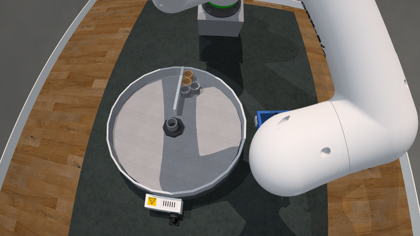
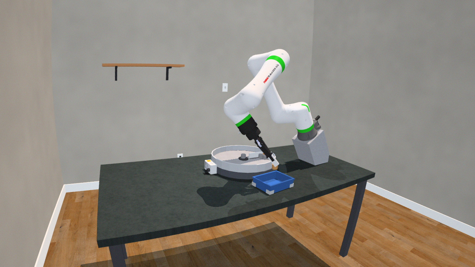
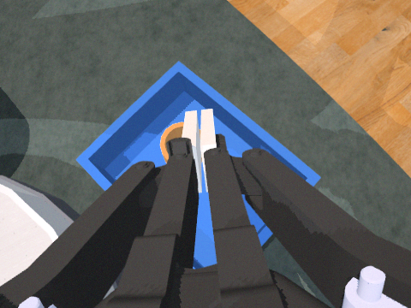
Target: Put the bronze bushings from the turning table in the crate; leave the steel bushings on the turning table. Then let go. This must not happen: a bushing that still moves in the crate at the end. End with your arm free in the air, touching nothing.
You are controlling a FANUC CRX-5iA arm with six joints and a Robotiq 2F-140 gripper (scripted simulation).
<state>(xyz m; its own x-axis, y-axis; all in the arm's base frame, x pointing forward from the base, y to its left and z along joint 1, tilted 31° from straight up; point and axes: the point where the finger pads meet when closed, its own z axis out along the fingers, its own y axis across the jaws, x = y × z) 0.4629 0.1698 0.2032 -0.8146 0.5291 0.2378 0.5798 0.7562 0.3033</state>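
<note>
Now: hand 13 cm above the blue crate and 2 cm past it. From my hand the other things lie so: turning table (33 cm to the right, 10 cm below, 7 cm behind).
</note>
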